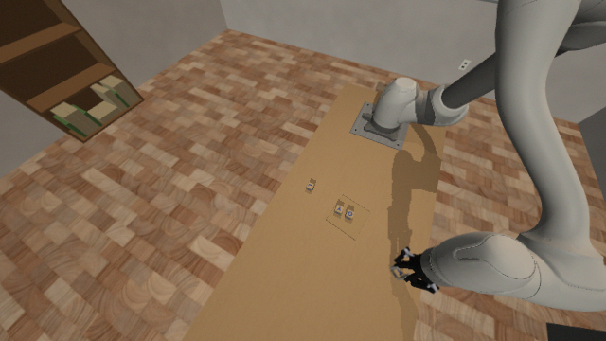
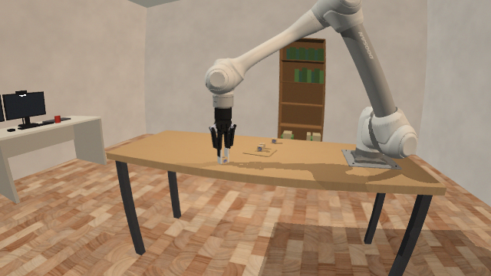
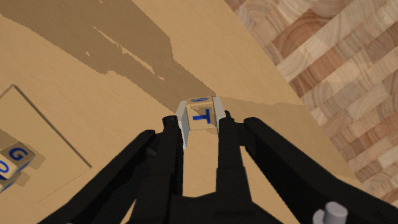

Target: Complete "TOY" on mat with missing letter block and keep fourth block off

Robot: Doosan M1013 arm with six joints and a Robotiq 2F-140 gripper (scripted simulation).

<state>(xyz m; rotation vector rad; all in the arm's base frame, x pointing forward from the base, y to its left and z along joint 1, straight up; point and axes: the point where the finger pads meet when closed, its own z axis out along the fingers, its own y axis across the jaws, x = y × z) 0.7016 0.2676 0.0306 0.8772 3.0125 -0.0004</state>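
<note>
Now: hand 24 cm to the left of the O block, 11 cm past it and 2 cm above it. The rest, counted from my hand: thin mat 24 cm to the right, 11 cm behind, 3 cm below; T block 2 cm below; Y block 28 cm to the right, 11 cm behind, 2 cm below.
</note>
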